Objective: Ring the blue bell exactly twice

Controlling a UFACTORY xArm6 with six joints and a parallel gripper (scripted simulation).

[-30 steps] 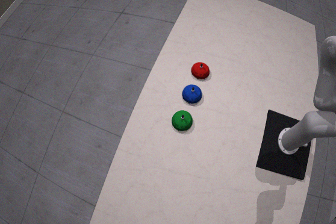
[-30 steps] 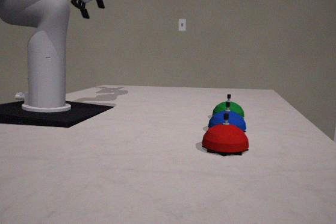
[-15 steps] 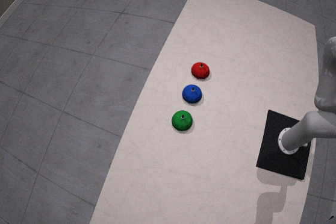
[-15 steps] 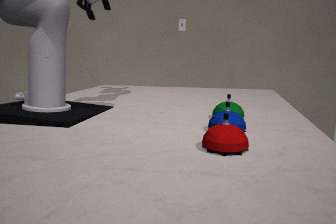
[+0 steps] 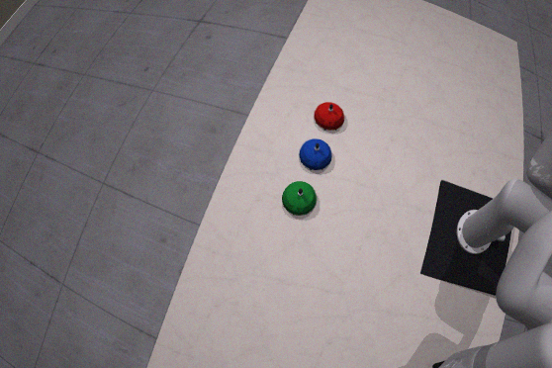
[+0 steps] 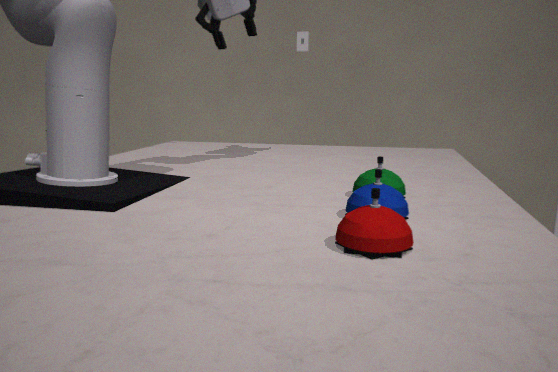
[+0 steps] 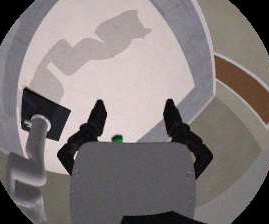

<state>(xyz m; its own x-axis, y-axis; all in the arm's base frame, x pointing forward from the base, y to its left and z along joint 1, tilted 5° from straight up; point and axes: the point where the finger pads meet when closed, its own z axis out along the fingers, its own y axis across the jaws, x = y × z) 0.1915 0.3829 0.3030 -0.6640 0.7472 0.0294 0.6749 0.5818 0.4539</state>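
The blue bell is 52 cm to the right of my hand, 28 cm ahead of it and 25 cm below it. From my hand the other things lie so: red bell: 65 cm to the right, 26 cm ahead, 25 cm below; then green bell: 40 cm to the right, 30 cm ahead, 25 cm below.
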